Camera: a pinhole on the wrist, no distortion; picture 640 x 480 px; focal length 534.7 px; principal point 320.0 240.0 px. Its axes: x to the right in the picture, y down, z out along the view. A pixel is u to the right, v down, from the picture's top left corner.
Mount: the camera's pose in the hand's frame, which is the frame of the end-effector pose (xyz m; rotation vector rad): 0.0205 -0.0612 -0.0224 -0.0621 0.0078 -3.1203
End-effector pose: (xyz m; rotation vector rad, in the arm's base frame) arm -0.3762 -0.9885 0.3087 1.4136 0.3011 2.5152
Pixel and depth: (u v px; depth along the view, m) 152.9 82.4 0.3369
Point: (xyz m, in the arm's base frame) -0.1829 -0.9643 0.5894
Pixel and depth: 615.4 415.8 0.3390
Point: -0.0041 -0.8458 0.2996
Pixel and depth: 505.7 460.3 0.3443
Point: -0.0334 -0.7971 0.3477
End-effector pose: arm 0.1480 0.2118 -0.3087 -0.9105 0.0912 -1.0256
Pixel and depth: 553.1 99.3 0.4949
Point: 0.3166 0.6543 -0.1012
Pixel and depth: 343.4 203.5 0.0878
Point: 0.1505 0.2253 -0.2215
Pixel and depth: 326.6 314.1 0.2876
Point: 0.2153 0.3306 -0.0579
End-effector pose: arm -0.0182 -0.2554 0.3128 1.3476 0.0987 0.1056
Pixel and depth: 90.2 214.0 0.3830
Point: 0.2273 -0.5799 0.3482
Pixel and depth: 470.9 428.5 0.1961
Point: -0.0178 -0.4572 0.2222
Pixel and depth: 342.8 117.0 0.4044
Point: 0.0491 -0.6168 0.4252
